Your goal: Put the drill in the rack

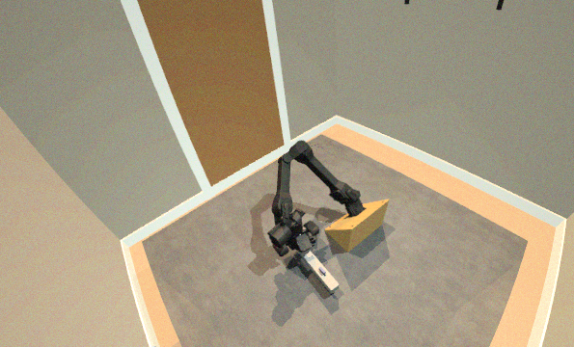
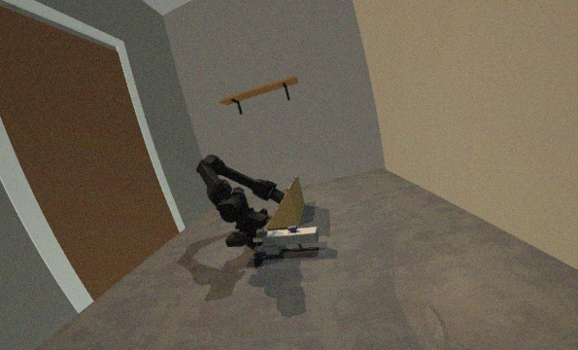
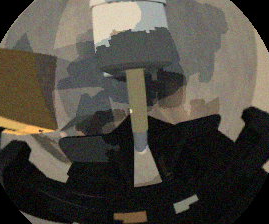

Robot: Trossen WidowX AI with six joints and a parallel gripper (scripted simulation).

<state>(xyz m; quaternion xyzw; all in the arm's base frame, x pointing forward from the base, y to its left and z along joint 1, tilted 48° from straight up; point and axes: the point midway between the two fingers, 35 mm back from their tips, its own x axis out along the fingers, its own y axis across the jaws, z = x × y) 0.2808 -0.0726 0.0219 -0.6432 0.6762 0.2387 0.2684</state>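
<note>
My gripper tip is 4 cm to the right of the drill and 3 cm below it. Also, from my gripper tip: blue piece: 16 cm to the left, 4 cm above, 1 cm ahead; fixture: 14 cm to the left, 3 cm above, 1 cm ahead.
</note>
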